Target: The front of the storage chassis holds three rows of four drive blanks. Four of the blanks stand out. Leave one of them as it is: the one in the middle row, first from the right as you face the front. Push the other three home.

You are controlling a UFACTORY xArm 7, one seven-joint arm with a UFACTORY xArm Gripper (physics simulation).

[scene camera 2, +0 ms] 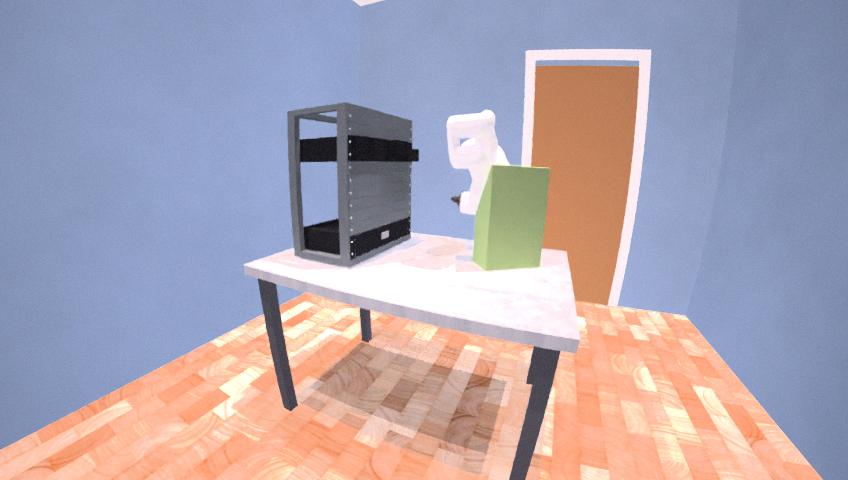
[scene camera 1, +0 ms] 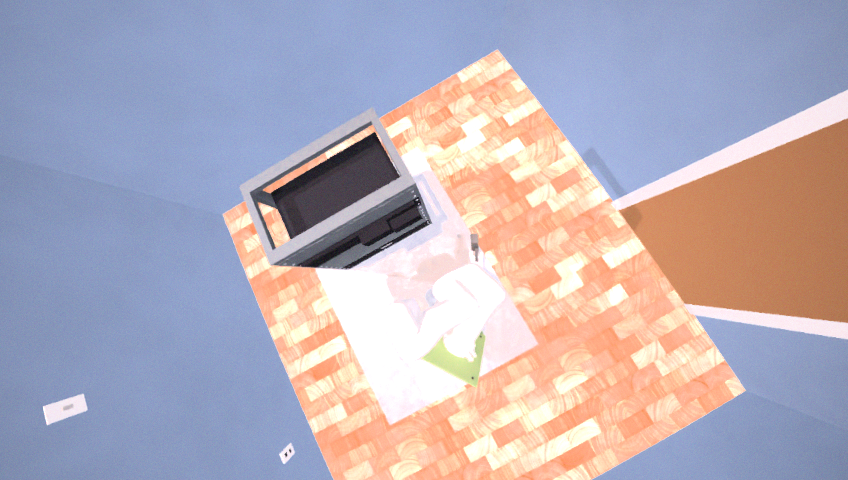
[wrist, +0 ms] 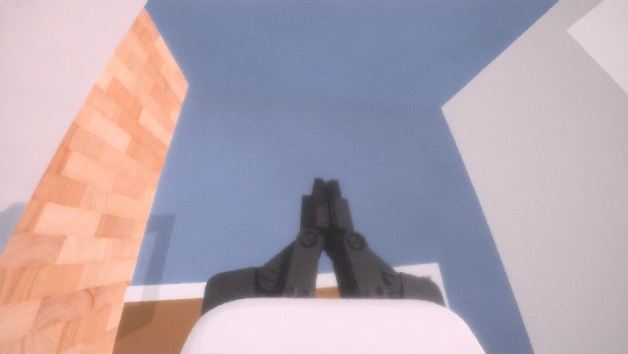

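Seen in the pictures: gripper, fingertip midpoint: (scene camera 2: 452, 198) (scene camera 1: 474, 233) (wrist: 322, 192); arm's base, origin of the base link: (scene camera 2: 514, 195) (scene camera 1: 458, 342).
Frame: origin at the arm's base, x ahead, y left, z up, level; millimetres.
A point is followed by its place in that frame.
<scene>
The black storage chassis (scene camera 1: 339, 178) @(y -15, x 721, z 204 mm) (scene camera 2: 371, 148) @(y 167, x 524, z 162 mm) sits high in a grey rack. In scene camera 2, a dark block (scene camera 2: 415, 154) @(y -134, x 451, z 149 mm) stands out beyond the rack's far front edge, at chassis height. In scene camera 1, dark blocks (scene camera 1: 407, 221) @(y -119, x 456, z 173 mm) (scene camera 1: 374, 235) @(y -3, x 476, z 202 mm) stand out from the front. Single blanks, their rows and their number cannot be told apart at this size. My gripper (scene camera 1: 474, 239) @(y -313, x 306, z -64 mm) (scene camera 2: 454, 199) @(y -313, x 306, z -64 mm) (wrist: 322, 192) @(y -313, x 306, z -64 mm) is shut and empty, its fingertips together. It hangs in the air in front of the rack, lower than the chassis and apart from it. The chassis does not show in the wrist view.
The grey rack (scene camera 1: 309, 148) @(y -8, x 800, z 314 mm) (scene camera 2: 342, 190) @(y 289, x 577, z 14 mm) stands on the white table (scene camera 1: 357, 321) @(y 402, x 314, z -274 mm) (scene camera 2: 416, 291) @(y 389, x 269, z -274 mm). A black unit (scene camera 2: 364, 240) @(y 194, x 545, z -186 mm) with a pale label is low in the rack. A green pedestal (scene camera 1: 455, 365) @(y 43, x -37, z 84 mm) (scene camera 2: 516, 217) @(y 85, x -13, z -73 mm) stands at the arm's base. A brown door (scene camera 2: 586, 178) is behind.
</scene>
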